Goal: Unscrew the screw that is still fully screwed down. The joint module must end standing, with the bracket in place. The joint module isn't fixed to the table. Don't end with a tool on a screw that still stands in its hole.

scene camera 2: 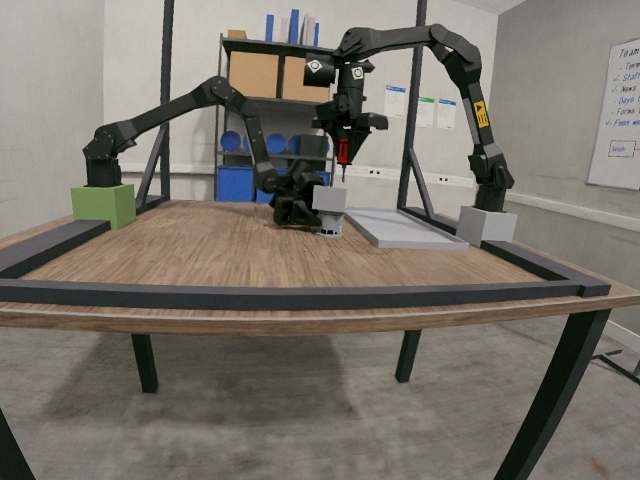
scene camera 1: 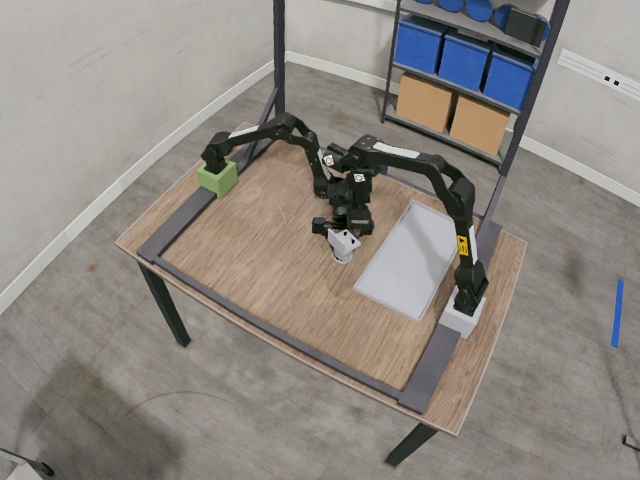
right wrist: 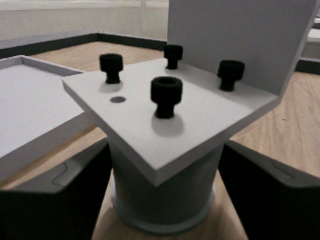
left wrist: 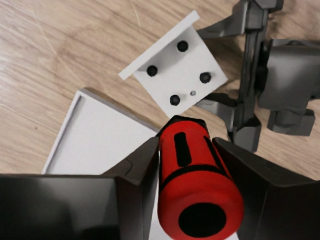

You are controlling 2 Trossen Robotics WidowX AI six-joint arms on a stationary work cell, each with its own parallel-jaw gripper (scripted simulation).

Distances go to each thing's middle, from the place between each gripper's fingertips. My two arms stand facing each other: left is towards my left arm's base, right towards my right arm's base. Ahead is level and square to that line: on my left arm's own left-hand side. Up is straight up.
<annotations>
Now: the grey bracket (scene camera 2: pixel 324 198) 1 cm ahead of my left hand, 2 cm to the right of it and 13 cm below it. Round my left hand: grey joint module (right wrist: pixel 186 198) (1 cm ahead, 2 cm to the right, 17 cm below); then shallow grey tray (scene camera 1: pixel 405 272) (12 cm behind, 17 cm to the left, 19 cm below).
I see the grey joint module 20 mm ahead of my right hand and 20 mm to the left of it. The rest, counted from my right hand: grey bracket (20 mm ahead, 20 mm to the left, 40 mm above); then shallow grey tray (100 mm behind, 210 mm to the left, 30 mm below).
</annotations>
